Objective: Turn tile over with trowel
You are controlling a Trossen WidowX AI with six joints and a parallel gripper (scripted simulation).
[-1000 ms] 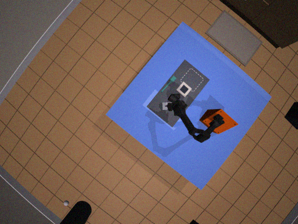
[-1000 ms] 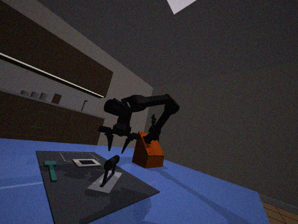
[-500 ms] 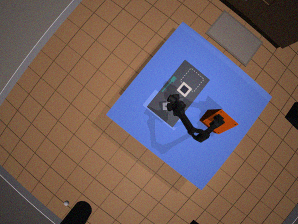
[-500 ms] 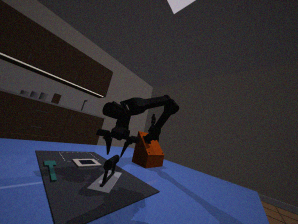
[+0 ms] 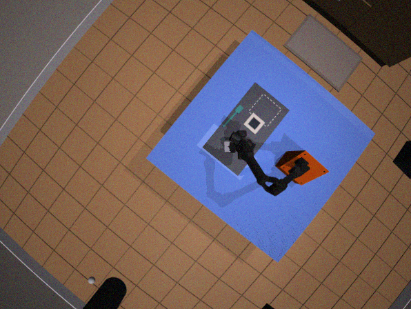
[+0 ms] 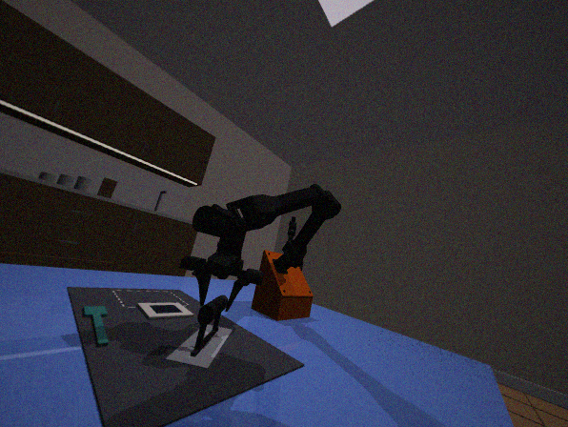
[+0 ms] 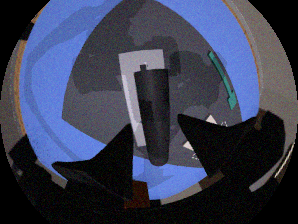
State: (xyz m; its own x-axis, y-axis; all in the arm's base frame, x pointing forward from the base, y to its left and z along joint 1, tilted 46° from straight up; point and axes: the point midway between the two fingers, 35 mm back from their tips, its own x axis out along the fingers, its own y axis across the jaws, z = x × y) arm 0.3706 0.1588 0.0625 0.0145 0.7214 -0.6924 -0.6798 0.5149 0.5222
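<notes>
Now: the dark mat 150 mm to the right of my gripper tip, 90 mm below it and 30 mm ahead of it. From my gripper tip the other things lie so: teal T-shaped trowel: 170 mm to the right, 170 mm ahead, 70 mm below; tile: 210 mm to the right, 70 mm below, 10 mm ahead.
</notes>
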